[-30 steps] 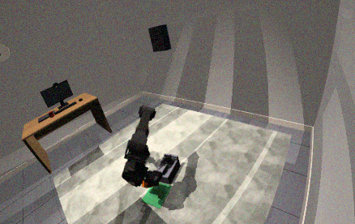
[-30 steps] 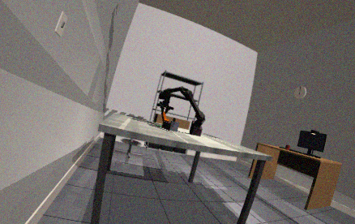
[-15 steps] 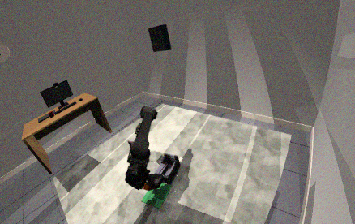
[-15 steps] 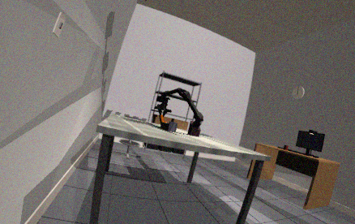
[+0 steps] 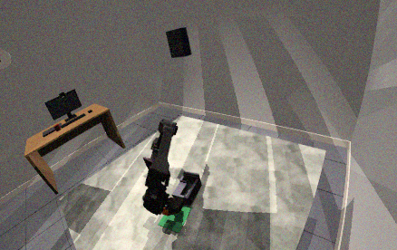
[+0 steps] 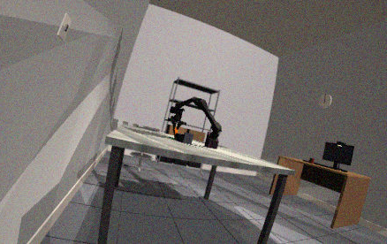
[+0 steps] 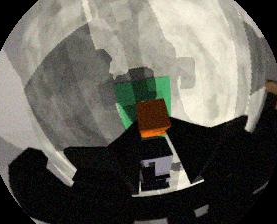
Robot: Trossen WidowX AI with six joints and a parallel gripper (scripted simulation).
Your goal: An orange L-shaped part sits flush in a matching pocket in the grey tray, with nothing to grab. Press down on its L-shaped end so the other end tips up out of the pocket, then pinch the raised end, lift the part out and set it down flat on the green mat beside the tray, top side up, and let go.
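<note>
Right now my gripper tip is 1 cm past the green mat, 2 cm to the right of it and 9 cm above it. The rest, counted from my gripper tip: orange L-shaped part 3 cm behind, 2 cm to the left, 3 cm below.
</note>
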